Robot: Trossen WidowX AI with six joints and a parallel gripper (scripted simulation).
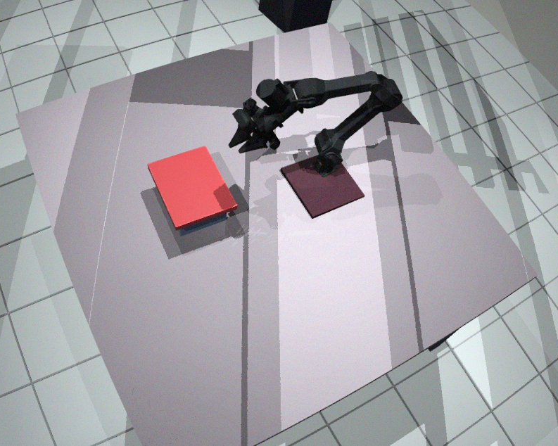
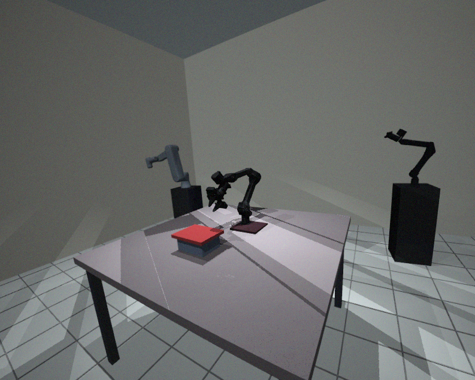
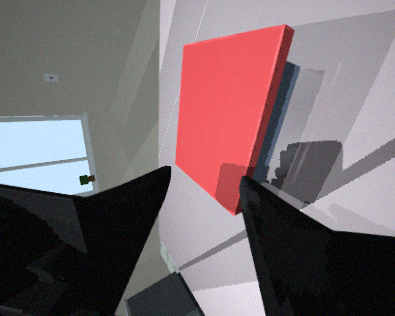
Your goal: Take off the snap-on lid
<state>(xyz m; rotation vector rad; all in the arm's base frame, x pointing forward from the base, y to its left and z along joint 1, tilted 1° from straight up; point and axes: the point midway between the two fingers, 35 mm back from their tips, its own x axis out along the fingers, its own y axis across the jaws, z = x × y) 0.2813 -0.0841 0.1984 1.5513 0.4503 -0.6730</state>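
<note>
Right now my gripper tip is 12 cm short of the red lid, 2 cm to the left of it and 11 cm above it. Round my gripper tip: storage box (12 cm ahead, 2 cm to the right, 15 cm below).
</note>
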